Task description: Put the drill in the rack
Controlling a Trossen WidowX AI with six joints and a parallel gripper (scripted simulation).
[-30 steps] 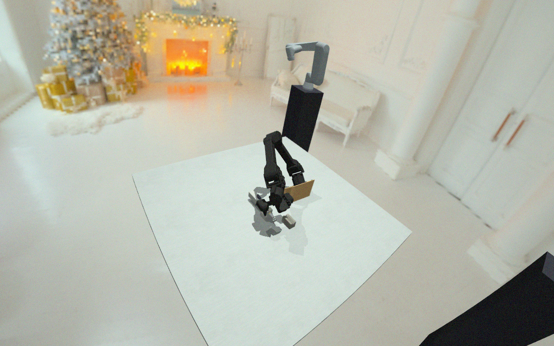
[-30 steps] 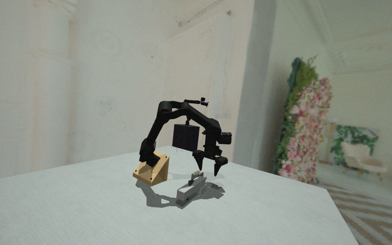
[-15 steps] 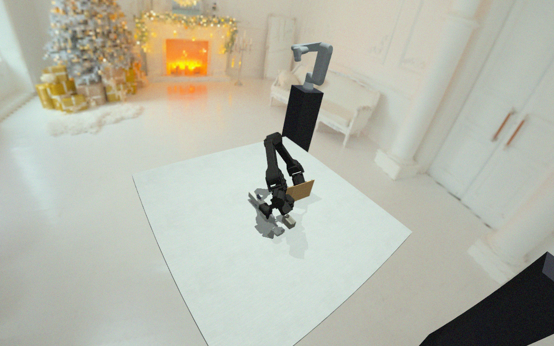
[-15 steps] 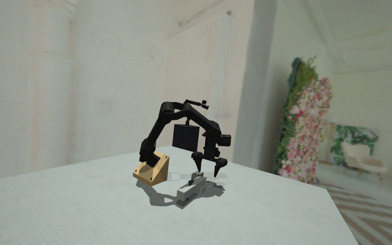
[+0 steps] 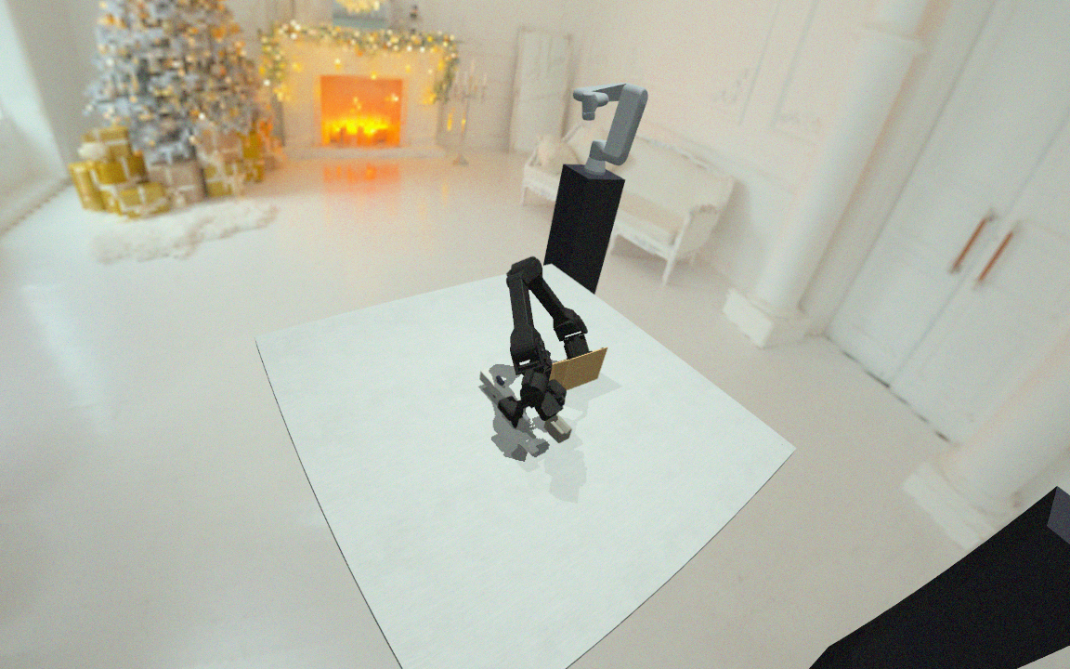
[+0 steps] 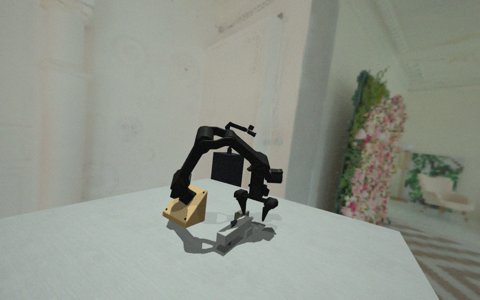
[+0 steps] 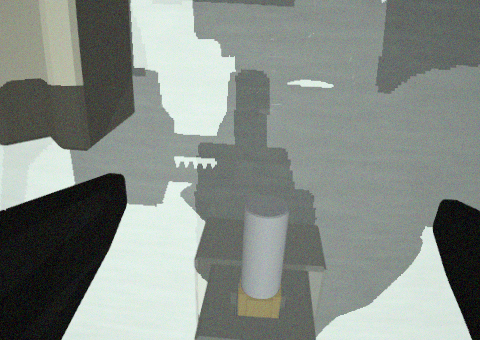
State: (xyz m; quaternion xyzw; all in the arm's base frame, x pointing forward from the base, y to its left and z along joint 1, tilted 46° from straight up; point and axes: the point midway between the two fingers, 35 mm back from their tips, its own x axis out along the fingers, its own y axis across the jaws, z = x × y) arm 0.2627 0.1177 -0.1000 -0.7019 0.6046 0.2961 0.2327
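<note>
The drill lies 7 cm to the right of my gripper tip and 1 cm ahead of it. From my gripper tip the other things lie so: dark blue key (15 cm to the right, 2 cm ahead); then grey grooved rack (8 cm behind, 3 cm to the left, 3 cm below); then grey housing (12 cm to the right, 1 cm below, 1 cm ahead).
</note>
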